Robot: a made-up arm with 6 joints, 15 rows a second.
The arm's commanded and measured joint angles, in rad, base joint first. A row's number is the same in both.
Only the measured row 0 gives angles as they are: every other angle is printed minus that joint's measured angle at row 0.
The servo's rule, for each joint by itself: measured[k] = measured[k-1] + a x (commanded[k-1-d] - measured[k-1]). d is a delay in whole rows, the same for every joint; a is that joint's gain. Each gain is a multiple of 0.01, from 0.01 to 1. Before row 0 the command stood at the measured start. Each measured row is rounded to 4 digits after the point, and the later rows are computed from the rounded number. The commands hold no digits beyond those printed.
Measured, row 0:
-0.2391 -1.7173 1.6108 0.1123 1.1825 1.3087
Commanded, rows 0 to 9:
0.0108 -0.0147 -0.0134 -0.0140 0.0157 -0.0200
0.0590 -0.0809 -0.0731 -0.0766 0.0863 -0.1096
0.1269 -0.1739 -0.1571 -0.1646 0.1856 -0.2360
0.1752 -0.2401 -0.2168 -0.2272 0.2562 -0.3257
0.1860 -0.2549 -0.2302 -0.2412 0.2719 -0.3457
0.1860 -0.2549 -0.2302 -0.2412 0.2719 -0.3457
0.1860 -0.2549 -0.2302 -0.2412 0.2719 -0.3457
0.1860 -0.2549 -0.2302 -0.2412 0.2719 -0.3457
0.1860 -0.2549 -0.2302 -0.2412 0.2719 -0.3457
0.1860 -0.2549 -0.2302 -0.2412 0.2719 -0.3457
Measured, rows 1 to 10:
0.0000 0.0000 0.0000 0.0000 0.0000 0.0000
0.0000 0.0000 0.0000 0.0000 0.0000 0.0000
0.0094 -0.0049 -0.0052 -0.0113 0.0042 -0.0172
0.0526 -0.0300 -0.0317 -0.0642 0.0264 -0.0967
0.1172 -0.0775 -0.0806 -0.1455 0.0694 -0.2165
0.1677 -0.1312 -0.1337 -0.2117 0.1198 -0.3104
0.1836 -0.1720 -0.1713 -0.2356 0.1609 -0.3408
0.1857 -0.1994 -0.1943 -0.2401 0.1909 -0.3450
0.1860 -0.2177 -0.2083 -0.2410 0.2128 -0.3456
0.1860 -0.2300 -0.2168 -0.2412 0.2288 -0.3457
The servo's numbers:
d 2
a 0.87 0.33 0.39 0.81 0.27 0.86

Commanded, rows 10 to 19:
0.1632 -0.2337 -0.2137 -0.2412 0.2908 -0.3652
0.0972 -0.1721 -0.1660 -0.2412 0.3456 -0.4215
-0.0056 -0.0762 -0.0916 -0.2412 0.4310 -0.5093
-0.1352 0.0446 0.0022 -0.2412 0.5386 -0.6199
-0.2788 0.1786 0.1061 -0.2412 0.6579 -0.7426
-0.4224 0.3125 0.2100 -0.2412 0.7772 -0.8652
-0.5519 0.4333 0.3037 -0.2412 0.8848 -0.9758
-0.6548 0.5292 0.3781 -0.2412 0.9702 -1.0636
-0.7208 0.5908 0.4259 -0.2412 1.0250 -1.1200
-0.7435 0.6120 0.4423 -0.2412 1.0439 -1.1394
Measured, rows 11 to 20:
0.1860 -0.2382 -0.2220 -0.2412 0.2404 -0.3457
0.1860 -0.2437 -0.2252 -0.2412 0.2489 -0.3457
0.1662 -0.2404 -0.2207 -0.2412 0.2602 -0.3625
0.1062 -0.2179 -0.1994 -0.2412 0.2833 -0.4132
0.0089 -0.1711 -0.1574 -0.2412 0.3232 -0.4958
-0.1165 -0.0999 -0.0952 -0.2412 0.3814 -0.6025
-0.2577 -0.0080 -0.0167 -0.2412 0.4561 -0.7230
-0.4010 0.0978 0.0717 -0.2412 0.5428 -0.8453
-0.5323 0.2085 0.1622 -0.2412 0.6351 -0.9575
-0.6389 0.3143 0.2464 -0.2412 0.7256 -1.0487

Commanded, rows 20 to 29:
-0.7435 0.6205 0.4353 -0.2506 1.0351 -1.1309
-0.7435 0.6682 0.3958 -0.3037 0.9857 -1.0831
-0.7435 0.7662 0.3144 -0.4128 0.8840 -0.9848
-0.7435 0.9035 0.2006 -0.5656 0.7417 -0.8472
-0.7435 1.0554 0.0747 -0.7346 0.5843 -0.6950
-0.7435 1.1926 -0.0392 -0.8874 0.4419 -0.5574
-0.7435 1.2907 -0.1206 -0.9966 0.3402 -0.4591
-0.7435 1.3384 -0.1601 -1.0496 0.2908 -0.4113
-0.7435 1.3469 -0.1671 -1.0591 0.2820 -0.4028
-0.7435 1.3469 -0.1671 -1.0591 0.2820 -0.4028
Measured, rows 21 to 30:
-0.7102 0.4055 0.3164 -0.2412 0.8064 -1.1100
-0.7392 0.4736 0.3655 -0.2412 0.8705 -1.1353
-0.7429 0.5221 0.3927 -0.2488 0.9149 -1.1315
-0.7434 0.5703 0.3939 -0.2933 0.9340 -1.0899
-0.7435 0.6349 0.3629 -0.3901 0.9205 -0.9995
-0.7435 0.7235 0.2996 -0.5323 0.8722 -0.8685
-0.7435 0.8330 0.2119 -0.6962 0.7945 -0.7193
-0.7435 0.9517 0.1140 -0.8511 0.6993 -0.5801
-0.7435 1.0636 0.0225 -0.9690 0.6023 -0.4760
-0.7435 1.1543 -0.0487 -1.0343 0.5182 -0.4204

